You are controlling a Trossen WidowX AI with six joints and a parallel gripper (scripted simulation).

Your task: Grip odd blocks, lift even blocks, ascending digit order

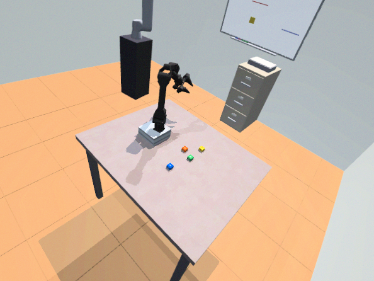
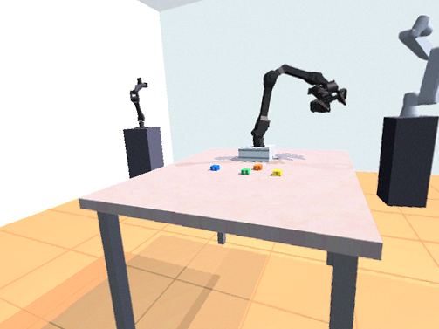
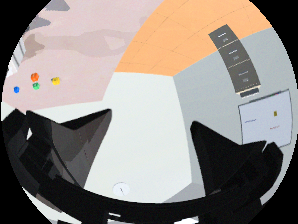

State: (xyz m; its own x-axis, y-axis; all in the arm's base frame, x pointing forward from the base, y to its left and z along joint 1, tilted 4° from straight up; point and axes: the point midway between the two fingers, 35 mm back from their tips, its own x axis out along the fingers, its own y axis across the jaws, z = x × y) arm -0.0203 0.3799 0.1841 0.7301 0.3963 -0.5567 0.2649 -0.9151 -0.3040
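My gripper tip is now 320 mm short of the yellow block, 280 mm to the left of it and 240 mm above it. From my gripper tip the other things lie so: blue block (250 mm ahead, 570 mm to the right, 240 mm below); orange block (230 mm ahead, 370 mm to the right, 240 mm below); green block (310 mm ahead, 410 mm to the right, 240 mm below).
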